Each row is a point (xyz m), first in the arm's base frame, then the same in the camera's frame.
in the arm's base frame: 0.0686 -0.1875 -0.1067
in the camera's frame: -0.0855 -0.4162 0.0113
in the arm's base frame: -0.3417 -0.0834 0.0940
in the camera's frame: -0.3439 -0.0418 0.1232
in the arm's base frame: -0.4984 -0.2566 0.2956
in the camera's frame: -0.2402 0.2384 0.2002
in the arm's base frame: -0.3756 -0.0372 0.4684
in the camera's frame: -0.3402 0.2740 -0.0858
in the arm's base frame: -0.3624 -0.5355 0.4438
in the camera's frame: 0.0891 0.3299 0.1625
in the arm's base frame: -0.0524 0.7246 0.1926
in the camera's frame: -0.8781 -0.2576 -0.5205
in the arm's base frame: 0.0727 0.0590 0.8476
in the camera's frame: -0.1418 0.3169 -0.6452
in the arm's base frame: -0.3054 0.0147 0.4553
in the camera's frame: -0.3523 0.2156 -0.1509
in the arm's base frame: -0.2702 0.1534 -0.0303
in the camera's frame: -0.5315 -0.2223 0.0291
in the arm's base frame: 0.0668 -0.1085 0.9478
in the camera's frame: 0.0148 0.4297 -0.6154
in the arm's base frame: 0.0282 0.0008 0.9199
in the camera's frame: -0.1023 0.4102 -0.6273
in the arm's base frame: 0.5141 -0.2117 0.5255
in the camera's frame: 0.2551 -0.1457 -0.6287
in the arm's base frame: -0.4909 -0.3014 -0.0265
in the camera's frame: -0.2497 -0.0204 0.3970
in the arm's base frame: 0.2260 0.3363 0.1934
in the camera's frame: -0.4088 -0.3471 -0.5178
